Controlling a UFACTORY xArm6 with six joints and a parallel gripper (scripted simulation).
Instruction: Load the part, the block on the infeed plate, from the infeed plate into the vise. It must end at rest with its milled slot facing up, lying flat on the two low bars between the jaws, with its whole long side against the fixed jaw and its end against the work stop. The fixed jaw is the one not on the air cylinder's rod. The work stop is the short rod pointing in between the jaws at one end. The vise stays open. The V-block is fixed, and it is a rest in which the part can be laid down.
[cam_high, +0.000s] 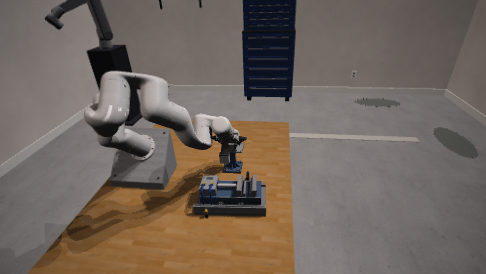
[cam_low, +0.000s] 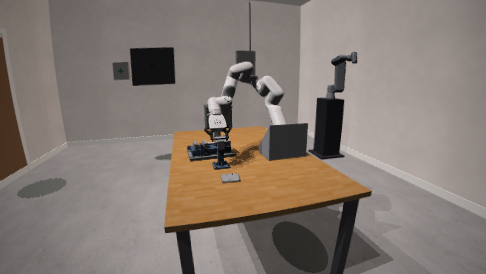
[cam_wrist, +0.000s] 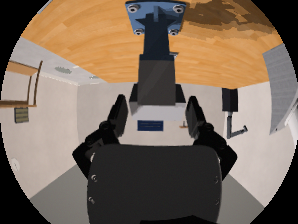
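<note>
Now: hand 10 mm to the right of the part and 10 mm above it. Round my hand: air cylinder 230 mm to the right, 90 mm below, 50 mm behind; then air cylinder rod 220 mm to the right, 90 mm below, 30 mm ahead.
</note>
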